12 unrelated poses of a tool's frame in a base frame.
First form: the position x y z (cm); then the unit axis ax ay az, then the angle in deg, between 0 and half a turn.
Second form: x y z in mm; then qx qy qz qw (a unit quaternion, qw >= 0). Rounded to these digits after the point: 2 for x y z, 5 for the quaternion.
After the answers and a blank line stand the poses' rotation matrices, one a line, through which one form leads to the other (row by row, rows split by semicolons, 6 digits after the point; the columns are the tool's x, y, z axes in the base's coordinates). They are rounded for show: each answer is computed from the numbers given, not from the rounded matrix.
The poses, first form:
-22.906 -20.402 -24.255 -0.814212 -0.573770 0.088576 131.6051
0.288 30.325 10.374 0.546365 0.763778 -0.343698 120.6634
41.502 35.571 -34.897 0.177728 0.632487 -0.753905 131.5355
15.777 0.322 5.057 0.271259 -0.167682 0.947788 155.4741
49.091 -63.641 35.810 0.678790 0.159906 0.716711 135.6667
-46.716 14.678 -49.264 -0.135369 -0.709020 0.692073 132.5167
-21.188 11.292 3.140 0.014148 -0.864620 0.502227 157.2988
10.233 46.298 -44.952 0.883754 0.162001 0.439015 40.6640
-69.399 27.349 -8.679 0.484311 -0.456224 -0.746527 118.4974
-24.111 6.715 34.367 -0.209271 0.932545 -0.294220 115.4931
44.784 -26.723 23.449 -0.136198 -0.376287 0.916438 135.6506
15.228 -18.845 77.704 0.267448 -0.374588 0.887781 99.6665
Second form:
-229.06 -204.02 -242.55 -0.74267 -0.52336 0.08079 0.40988
2.88 303.25 103.74 0.47474 0.66365 -0.29864 0.49498
415.02 355.71 -348.97 0.16207 0.57676 -0.68748 0.41044
157.77 3.22 50.57 0.26507 -0.16386 0.92616 0.21240
490.91 -636.41 358.10 0.62862 0.14809 0.66374 0.37730
-467.16 146.78 -492.64 -0.12391 -0.64902 0.63350 0.40261
-211.88 112.92 31.40 0.01387 -0.84771 0.49240 0.19681
102.33 462.98 -449.52 0.30707 0.05629 0.15254 0.93770
-693.99 273.49 -86.79 0.41621 -0.39208 -0.64156 0.51131
-241.11 67.15 343.67 -0.17698 0.78865 -0.24882 0.53367
447.84 -267.23 234.49 -0.12612 -0.34846 0.84866 0.37743
152.28 -188.45 777.04 0.20438 -0.28625 0.67842 0.64501

0.439138 0.711137 -0.549037; 0.843601 -0.116186 0.524250; 0.309024 -0.693386 -0.650938
-0.059238 0.925764 0.373432; 0.334481 0.370872 -0.866358; -0.940539 0.073584 -0.331621
-0.610552 0.751280 0.250608; -0.377384 0.002216 -0.926054; -0.696282 -0.659980 0.282168
-0.769250 -0.480297 0.421389; 0.306564 -0.856076 -0.416115; 0.560600 -0.190914 0.805779
0.075041 -0.314678 0.946227; 0.687041 -0.671427 -0.277777; 0.722733 0.670942 0.165812
-0.645096 -0.349271 -0.679603; 0.670956 0.166639 -0.722530; 0.365607 -0.922085 0.126848
-0.922145 -0.217340 -0.320018; 0.170305 0.514692 -0.840291; 0.347339 -0.829371 -0.437606
0.947126 -0.251503 0.199244; 0.320641 0.764881 -0.558701; -0.011883 0.593046 0.805081
-0.130650 0.329701 -0.935001; -0.982453 -0.169671 0.077451; -0.133107 0.928714 0.346083
-0.367759 -0.013576 0.929822; -0.544724 0.813533 -0.203569; -0.753677 -0.581360 -0.306579
-0.683276 -0.552722 -0.477109; 0.728517 -0.472247 -0.496231; 0.048964 -0.686645 0.725342
-0.084374 -0.992181 -0.091966; 0.758171 -0.004036 -0.652043; 0.646573 -0.124741 0.752584

